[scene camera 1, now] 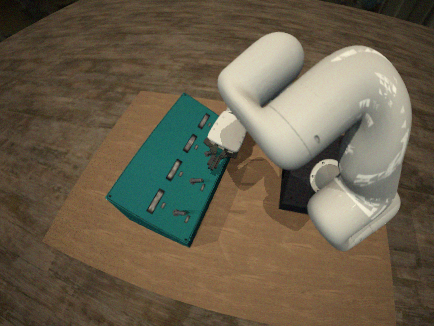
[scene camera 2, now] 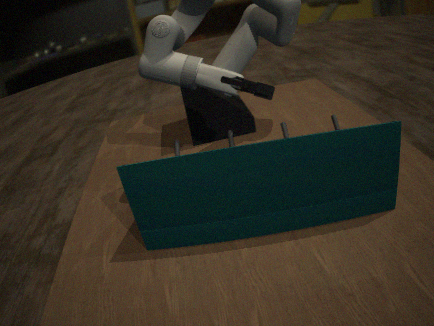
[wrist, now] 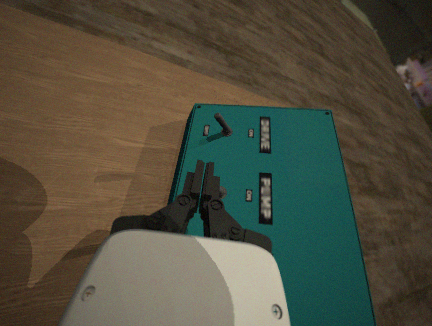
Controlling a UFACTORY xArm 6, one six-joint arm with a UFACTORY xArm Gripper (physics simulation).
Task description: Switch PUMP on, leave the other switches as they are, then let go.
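Frame: origin at the arm's base, x left, y back, z up, level; millimetres.
Where they show: gripper, fingertip midpoint: [scene camera 1: 210, 169] [scene camera 2: 273, 93] [wrist: 203, 171]; arm's base, link origin: [scene camera 1: 327, 177].
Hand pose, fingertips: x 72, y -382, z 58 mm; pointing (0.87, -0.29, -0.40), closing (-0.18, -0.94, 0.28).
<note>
Each offset is from my fingertips to the top centre of the thing. "pt": to the spot under its first point. Level surfaces: height alone.
A teal switch box [scene camera 1: 145, 150] [scene camera 2: 270, 180] [wrist: 310, 200] carries four levers. The PUMP label @(dx -14, dy -126, dz -56 mm) [wrist: 265, 198] is beside its ON mark @(pt dx -10, dy -104, dz -73 mm) [wrist: 249, 195]. The PUMP lever @(dx +2, dy -45, dz -59 mm) [scene camera 1: 197, 181] [scene camera 2: 284, 130] leans to the OFF side, like its neighbours; in the wrist view it is mostly hidden behind a finger. The DRIVE lever @(dx +119, dy -69, dz -59 mm) [scene camera 1: 181, 213] [scene camera 2: 335, 122] [wrist: 222, 124] also leans to OFF. My gripper [scene camera 1: 213, 167] [scene camera 2: 273, 92] [wrist: 203, 171] is shut and empty, over the box's robot-side edge, close to the PUMP lever. Whether it touches the lever cannot be told.
Two more levers [scene camera 2: 231, 138] [scene camera 2: 177, 148] stand on the other side of PUMP; the gripper and wrist hide them in scene camera 1. The box stands on a wooden board @(dz -190 mm) [scene camera 1: 260, 260] [scene camera 2: 250, 280] [wrist: 75, 100]. The dark robot base [scene camera 1: 295, 190] [scene camera 2: 215, 120] is behind the box.
</note>
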